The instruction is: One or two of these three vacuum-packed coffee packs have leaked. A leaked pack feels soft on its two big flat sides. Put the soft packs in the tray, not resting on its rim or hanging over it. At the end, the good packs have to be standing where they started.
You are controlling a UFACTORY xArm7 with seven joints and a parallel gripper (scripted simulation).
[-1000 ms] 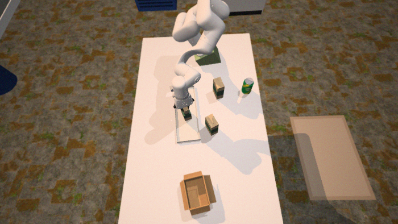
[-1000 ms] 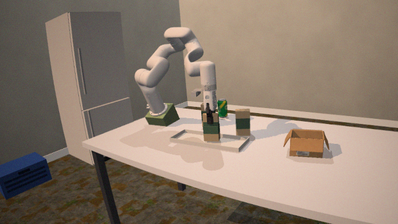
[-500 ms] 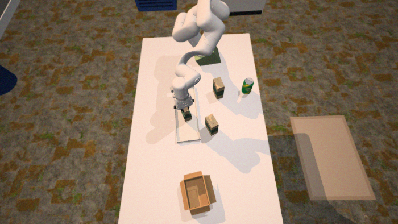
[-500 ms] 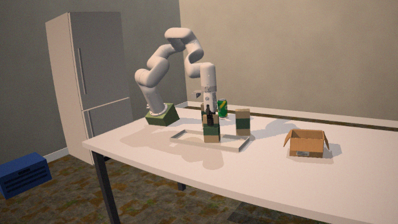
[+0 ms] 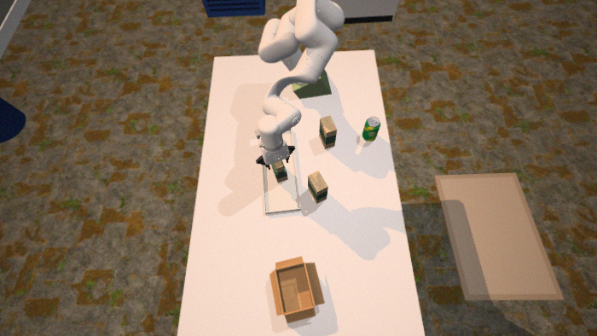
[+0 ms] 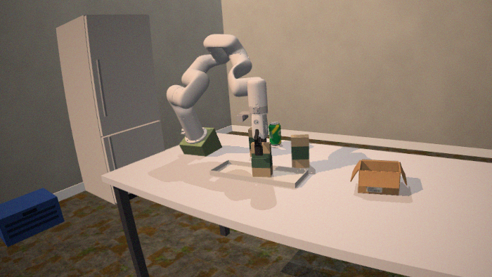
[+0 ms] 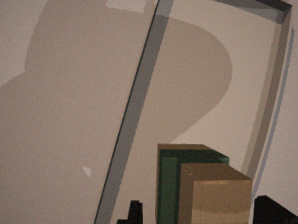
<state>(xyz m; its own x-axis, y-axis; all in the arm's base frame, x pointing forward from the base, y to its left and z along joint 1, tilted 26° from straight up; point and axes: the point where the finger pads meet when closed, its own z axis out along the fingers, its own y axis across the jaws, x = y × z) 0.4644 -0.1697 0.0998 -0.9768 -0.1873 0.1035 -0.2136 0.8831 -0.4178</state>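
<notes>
Now: hand 11 cm above the tray and 2 cm past it. Also, from my hand: green can 44 cm to the left, 11 cm behind, 5 cm below; cardboard box 48 cm ahead, 7 cm below, 1 cm to the right.
</notes>
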